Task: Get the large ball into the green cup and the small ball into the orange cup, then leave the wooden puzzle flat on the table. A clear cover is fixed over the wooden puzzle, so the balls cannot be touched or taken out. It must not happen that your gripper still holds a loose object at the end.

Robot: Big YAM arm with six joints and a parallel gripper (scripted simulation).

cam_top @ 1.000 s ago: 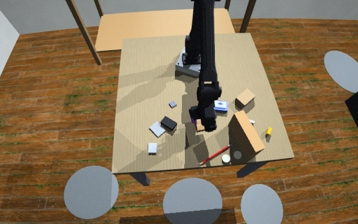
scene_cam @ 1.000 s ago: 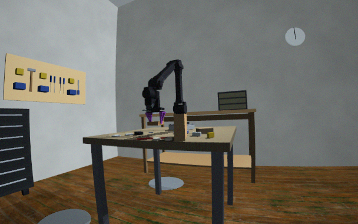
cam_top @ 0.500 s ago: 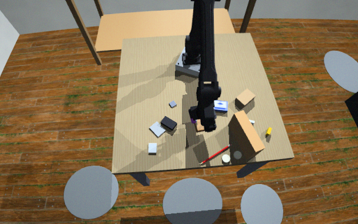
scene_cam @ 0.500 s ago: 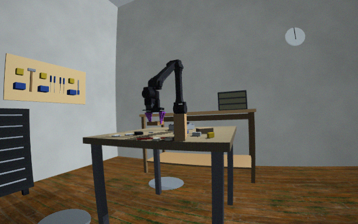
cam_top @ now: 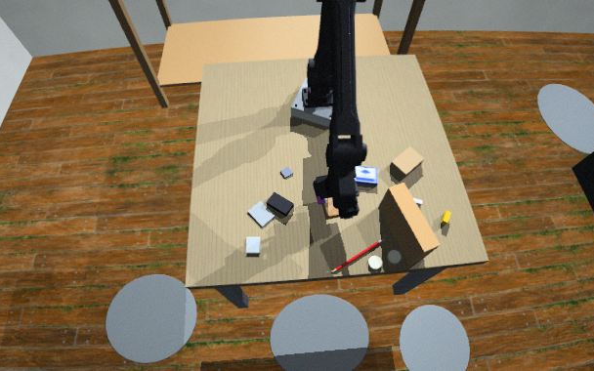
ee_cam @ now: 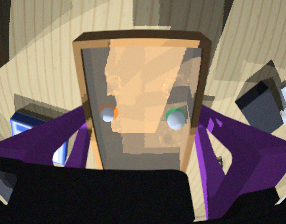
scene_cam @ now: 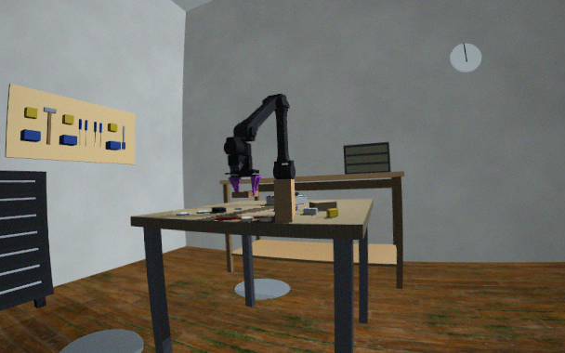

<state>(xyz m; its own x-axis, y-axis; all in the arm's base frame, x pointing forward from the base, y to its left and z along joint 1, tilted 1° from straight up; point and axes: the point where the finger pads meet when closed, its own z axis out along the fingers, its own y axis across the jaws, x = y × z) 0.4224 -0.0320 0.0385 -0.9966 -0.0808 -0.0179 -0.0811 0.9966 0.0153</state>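
Now: hand 1 cm above the wooden puzzle. Also, from my hand: tall wooden block 10 cm ahead, 20 cm to the left, 2 cm below; yellow block 8 cm ahead, 35 cm to the left, 7 cm below; black box 4 cm behind, 15 cm to the right, 7 cm below.
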